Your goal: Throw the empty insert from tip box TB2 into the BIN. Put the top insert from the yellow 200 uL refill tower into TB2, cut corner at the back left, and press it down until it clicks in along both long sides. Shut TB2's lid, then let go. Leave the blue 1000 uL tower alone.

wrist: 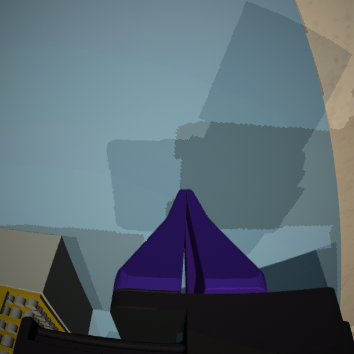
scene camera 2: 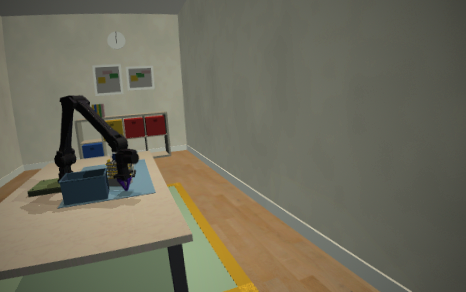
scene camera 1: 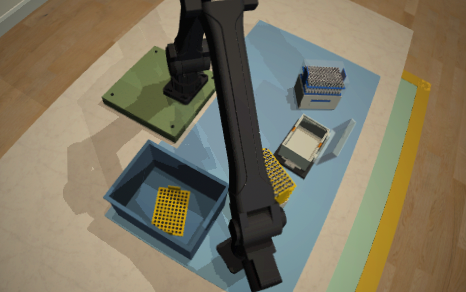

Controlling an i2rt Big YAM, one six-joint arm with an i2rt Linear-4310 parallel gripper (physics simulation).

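Observation:
A yellow perforated insert (scene camera 1: 171, 211) lies inside the blue BIN (scene camera 1: 209, 222) (scene camera 2: 85, 187). The yellow 200 uL refill tower (scene camera 1: 280, 182) (wrist: 20, 312) is partly hidden behind the arm. Tip box TB2 (scene camera 1: 304, 146) stands open with no insert in it, its clear lid (scene camera 1: 344, 137) tilted back on the right side. The blue 1000 uL tower (scene camera 1: 321, 91) stands at the back right. My gripper (wrist: 184, 197) (scene camera 2: 126, 189) is shut and empty, above the mat beside the yellow tower; its fingertips are hidden in scene camera 1.
The arm's base stands on a green board (scene camera 1: 137, 97) behind the BIN. A blue mat (scene camera 1: 272, 45) (wrist: 75, 75) lies under the boxes on the table (scene camera 1: 45, 165) (scene camera 2: 100, 225). The arm passes over the mat between the BIN and the yellow tower in scene camera 1.

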